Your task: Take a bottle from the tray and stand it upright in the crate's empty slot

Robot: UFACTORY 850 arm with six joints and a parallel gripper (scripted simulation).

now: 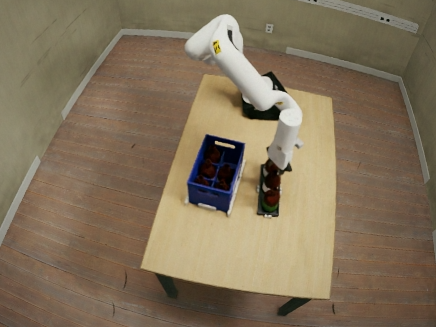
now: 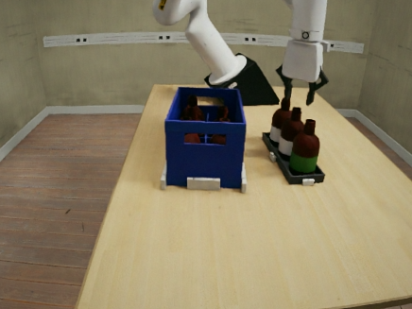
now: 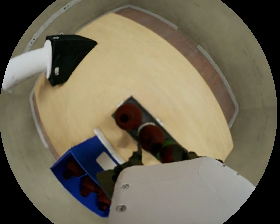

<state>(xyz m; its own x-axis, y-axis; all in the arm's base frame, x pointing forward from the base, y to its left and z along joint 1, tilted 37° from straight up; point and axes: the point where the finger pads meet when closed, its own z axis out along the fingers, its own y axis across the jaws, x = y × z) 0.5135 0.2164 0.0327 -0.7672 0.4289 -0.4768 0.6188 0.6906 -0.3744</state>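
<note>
The dark tray is 18 cm below my hand. The rest, counted from my hand: blue crate 25 cm to the right, 11 cm below, 2 cm ahead.
</note>
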